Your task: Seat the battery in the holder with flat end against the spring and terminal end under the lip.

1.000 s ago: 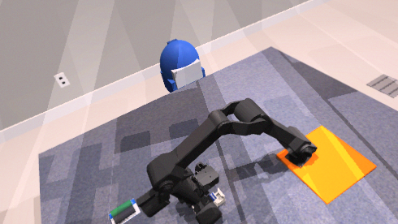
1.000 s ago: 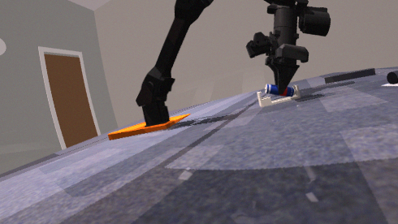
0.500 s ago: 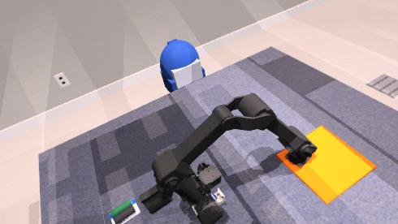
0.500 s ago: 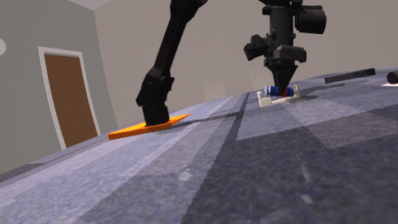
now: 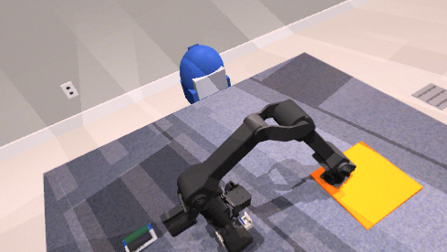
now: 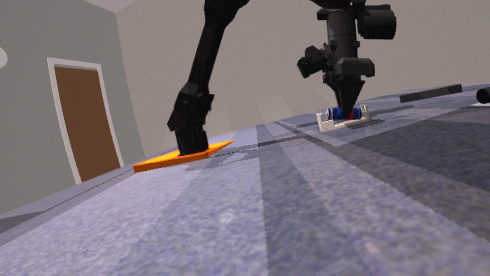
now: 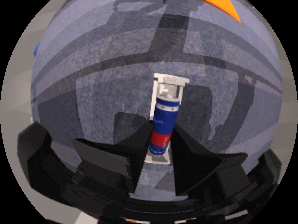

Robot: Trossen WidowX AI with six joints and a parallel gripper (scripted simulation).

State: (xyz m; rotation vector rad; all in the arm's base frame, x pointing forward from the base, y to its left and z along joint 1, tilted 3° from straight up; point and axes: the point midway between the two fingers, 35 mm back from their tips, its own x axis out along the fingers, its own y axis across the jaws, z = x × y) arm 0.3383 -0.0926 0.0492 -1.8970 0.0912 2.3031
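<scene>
Right now the battery is 1 cm above my gripper tip. Also, from my gripper tip: dark flat bar: 30 cm ahead, 9 cm to the left.
</scene>
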